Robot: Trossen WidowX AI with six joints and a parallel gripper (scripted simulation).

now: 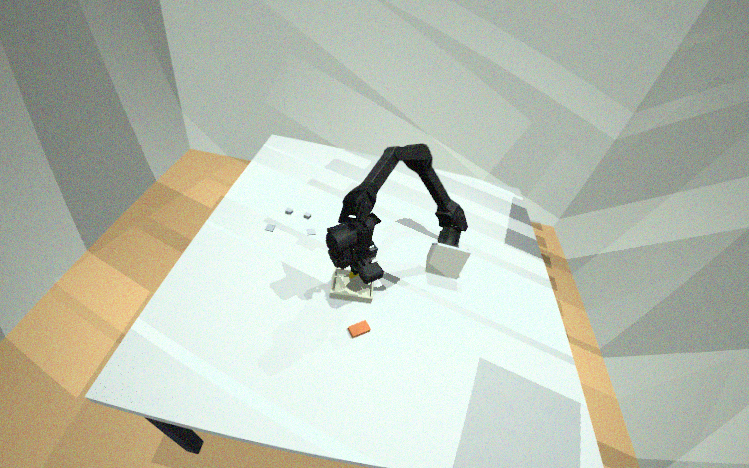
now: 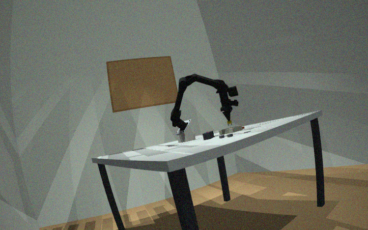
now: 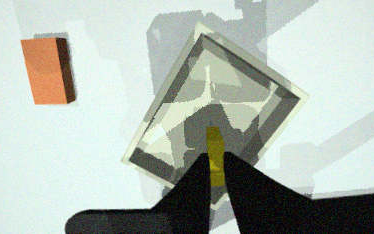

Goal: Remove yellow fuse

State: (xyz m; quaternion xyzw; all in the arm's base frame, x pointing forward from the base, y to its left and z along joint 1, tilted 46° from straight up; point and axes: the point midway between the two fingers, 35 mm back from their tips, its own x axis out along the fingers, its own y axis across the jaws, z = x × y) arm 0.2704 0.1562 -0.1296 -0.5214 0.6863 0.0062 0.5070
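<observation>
My gripper tip is now 1 cm above the yellow fuse. Round my gripper tip: tray: 7 cm below.
</observation>
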